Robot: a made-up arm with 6 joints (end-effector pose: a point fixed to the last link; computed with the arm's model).
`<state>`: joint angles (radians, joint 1 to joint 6).
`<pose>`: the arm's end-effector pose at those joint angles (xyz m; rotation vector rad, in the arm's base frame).
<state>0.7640 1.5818 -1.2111 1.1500 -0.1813 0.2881</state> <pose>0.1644 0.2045 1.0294 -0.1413 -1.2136 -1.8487</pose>
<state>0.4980 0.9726 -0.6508 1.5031 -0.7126 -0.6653</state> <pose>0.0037 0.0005 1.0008 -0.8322 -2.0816 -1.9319</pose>
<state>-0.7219 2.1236 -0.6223 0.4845 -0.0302 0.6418</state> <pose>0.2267 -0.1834 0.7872 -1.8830 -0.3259 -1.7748</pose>
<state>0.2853 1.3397 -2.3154 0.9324 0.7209 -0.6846</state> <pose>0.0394 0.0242 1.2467 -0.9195 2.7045 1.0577</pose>
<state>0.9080 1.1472 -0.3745 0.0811 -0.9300 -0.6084</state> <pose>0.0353 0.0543 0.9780 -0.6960 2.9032 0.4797</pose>
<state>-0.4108 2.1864 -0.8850 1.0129 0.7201 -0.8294</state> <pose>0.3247 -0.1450 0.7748 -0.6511 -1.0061 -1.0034</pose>
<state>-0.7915 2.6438 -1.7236 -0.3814 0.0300 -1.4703</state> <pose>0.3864 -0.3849 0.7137 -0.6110 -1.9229 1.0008</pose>
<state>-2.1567 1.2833 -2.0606 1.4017 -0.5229 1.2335</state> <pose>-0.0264 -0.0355 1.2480 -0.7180 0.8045 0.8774</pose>
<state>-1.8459 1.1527 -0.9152 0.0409 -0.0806 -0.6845</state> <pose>-0.0627 -0.0852 1.0649 2.7938 1.3447 0.1377</pose>
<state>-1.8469 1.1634 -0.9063 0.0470 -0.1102 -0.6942</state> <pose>-0.0639 -0.0888 1.0631 2.7913 1.3397 0.1228</pose>
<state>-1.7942 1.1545 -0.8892 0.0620 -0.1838 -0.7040</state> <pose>-0.0578 -0.0862 1.0621 2.7138 1.3858 0.0635</pose>
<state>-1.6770 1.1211 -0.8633 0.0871 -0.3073 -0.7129</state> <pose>-0.0451 -0.0744 1.0618 2.5389 1.4759 -0.0292</pose>
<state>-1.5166 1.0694 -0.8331 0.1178 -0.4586 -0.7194</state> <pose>-0.0333 -0.0537 1.0608 2.2924 1.5665 -0.1087</pose>
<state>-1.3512 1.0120 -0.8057 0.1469 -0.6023 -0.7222</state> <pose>-0.0288 -0.0299 1.0585 2.0369 1.6249 -0.1429</pose>
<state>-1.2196 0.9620 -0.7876 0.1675 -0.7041 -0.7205</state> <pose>-0.0313 -0.0105 1.0557 1.8367 1.6516 -0.1381</pose>
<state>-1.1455 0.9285 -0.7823 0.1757 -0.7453 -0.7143</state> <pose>-0.0356 0.0013 1.0541 1.7248 1.6657 -0.1201</pose>
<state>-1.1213 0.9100 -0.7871 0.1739 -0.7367 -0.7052</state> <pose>-0.0384 0.0071 1.0543 1.6865 1.6798 -0.1052</pose>
